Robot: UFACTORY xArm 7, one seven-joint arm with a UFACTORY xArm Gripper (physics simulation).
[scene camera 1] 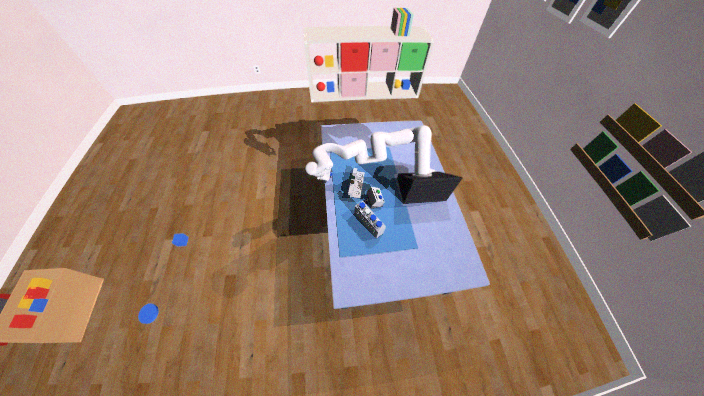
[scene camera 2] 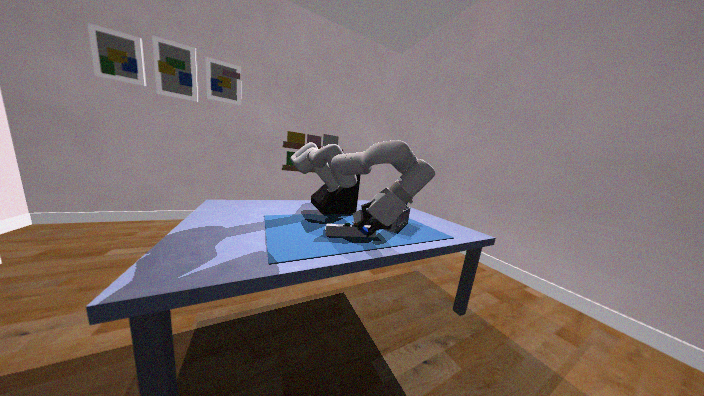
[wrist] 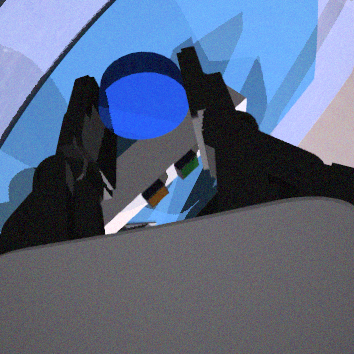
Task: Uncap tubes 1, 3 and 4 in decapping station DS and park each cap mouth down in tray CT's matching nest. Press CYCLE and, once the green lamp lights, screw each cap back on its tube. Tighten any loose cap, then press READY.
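Pixels of known places: gripper, fingertip midpoint: [scene camera 1: 330, 174] [scene camera 2: 362, 231] [wrist: 143, 87]; arm's base, link origin: [scene camera 1: 421, 175] [scene camera 2: 336, 185].
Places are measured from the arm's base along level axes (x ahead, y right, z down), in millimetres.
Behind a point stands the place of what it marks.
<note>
My gripper [scene camera 1: 329, 175] {x 566, y 206, z 76 mm} [scene camera 2: 365, 230] {x 566, y 206, z 76 mm} [wrist: 143, 87] {x 566, y 206, z 76 mm} is shut on a blue cap [wrist: 146, 106] {x 574, y 202, z 62 mm}, low at tray CT's side and tilted. The pale tray CT [scene camera 1: 356, 193] {x 418, y 58, z 148 mm} [scene camera 2: 339, 231] {x 411, y 202, z 135 mm} with round nests lies on the mat; a grey surface with a white edge shows below the cap in the wrist view, probably this tray. Station DS [scene camera 1: 369, 226] {x 403, y -197, z 152 mm} carries three blue caps and one pale position without a blue cap. I cannot read tube numbers or cap tightness. The small control box [scene camera 1: 374, 199] {x 333, y -54, z 83 mm} has a green and a blue round part; I cannot tell whether the lamp is lit.
The blue mat [scene camera 1: 400, 237] {x 238, y -314, z 156 mm} [scene camera 2: 285, 250] {x 453, y 435, z 156 mm} lies on the pale blue table [scene camera 1: 410, 280] {x 274, y -573, z 159 mm} [scene camera 2: 190, 265] {x 437, y 680, z 159 mm}. The arm's black base [scene camera 1: 427, 190] {x 8, y -110, z 11 mm} [scene camera 2: 345, 200] {x 116, y -7, z 73 mm} stands beside the mat. The arm reaches over the mat, and the gripper partly hides the devices in the second scene view.
</note>
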